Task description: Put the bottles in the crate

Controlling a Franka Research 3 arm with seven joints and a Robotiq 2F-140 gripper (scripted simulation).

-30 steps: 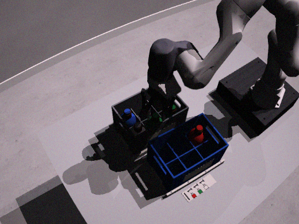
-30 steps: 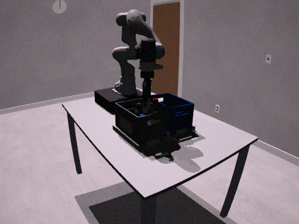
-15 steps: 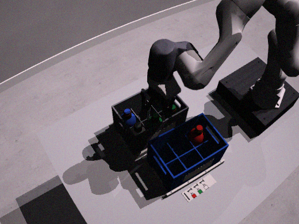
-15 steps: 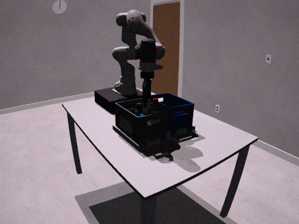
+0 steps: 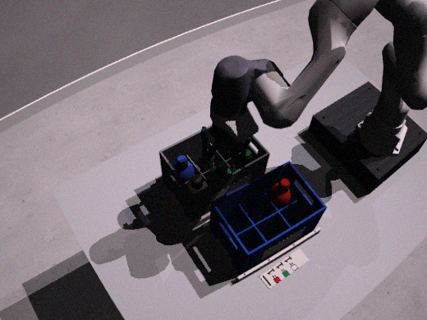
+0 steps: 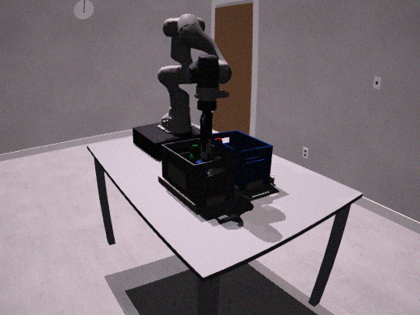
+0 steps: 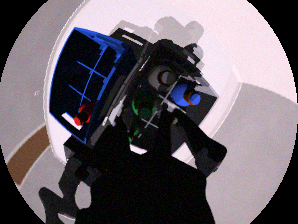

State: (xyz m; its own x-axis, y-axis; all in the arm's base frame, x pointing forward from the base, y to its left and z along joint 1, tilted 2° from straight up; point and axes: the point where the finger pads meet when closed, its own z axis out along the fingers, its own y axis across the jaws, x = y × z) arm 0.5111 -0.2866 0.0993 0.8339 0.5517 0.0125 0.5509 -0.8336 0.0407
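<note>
The black crate is 10 mm behind my hand, 40 mm to the right of it and 90 mm below it. Round my hand: white-labelled bottle 80 mm ahead, 20 mm to the right, 80 mm below; blue-label bottle 70 mm ahead, 100 mm to the right, 80 mm below; red-label bottle 90 mm behind, 170 mm to the left, 80 mm below.
</note>
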